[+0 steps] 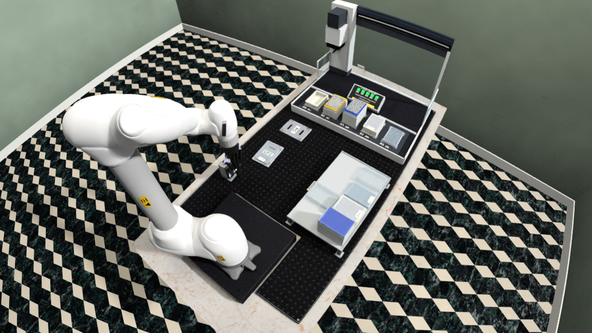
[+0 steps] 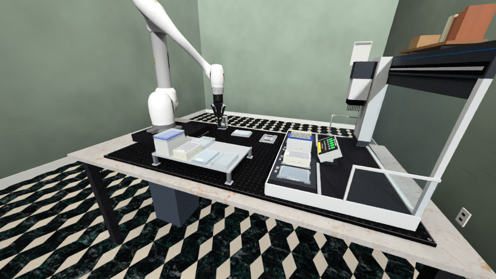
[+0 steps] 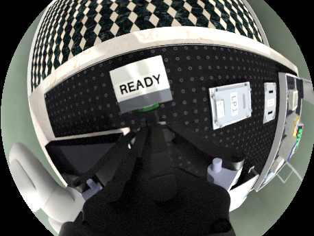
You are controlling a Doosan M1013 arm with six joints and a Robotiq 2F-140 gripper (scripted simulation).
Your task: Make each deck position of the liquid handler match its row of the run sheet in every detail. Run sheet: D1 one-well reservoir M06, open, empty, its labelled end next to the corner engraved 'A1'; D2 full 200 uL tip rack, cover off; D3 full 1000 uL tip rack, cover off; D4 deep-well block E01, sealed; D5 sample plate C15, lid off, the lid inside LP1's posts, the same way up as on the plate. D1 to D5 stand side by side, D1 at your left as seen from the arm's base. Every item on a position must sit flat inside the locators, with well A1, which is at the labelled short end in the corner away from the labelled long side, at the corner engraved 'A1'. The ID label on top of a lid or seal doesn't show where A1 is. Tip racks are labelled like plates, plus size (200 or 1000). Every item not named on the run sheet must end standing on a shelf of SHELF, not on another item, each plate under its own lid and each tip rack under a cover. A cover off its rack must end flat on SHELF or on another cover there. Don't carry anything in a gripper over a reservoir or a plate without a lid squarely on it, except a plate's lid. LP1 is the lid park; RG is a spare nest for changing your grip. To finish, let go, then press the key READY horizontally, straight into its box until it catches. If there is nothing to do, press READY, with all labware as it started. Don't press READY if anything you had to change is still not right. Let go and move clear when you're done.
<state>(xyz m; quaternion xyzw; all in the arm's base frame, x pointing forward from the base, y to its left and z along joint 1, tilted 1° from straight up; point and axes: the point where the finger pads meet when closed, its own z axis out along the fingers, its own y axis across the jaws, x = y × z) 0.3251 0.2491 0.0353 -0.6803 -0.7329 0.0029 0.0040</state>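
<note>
Right now my hand is 30 mm to the right of the ready key. Round my hand: ready key box: 50 mm to the left, 10 mm below; then clear lid: 210 mm ahead, 60 mm below, 10 mm to the right; then grey RG nest: 430 mm ahead, 80 mm below, 30 mm to the right.
</note>
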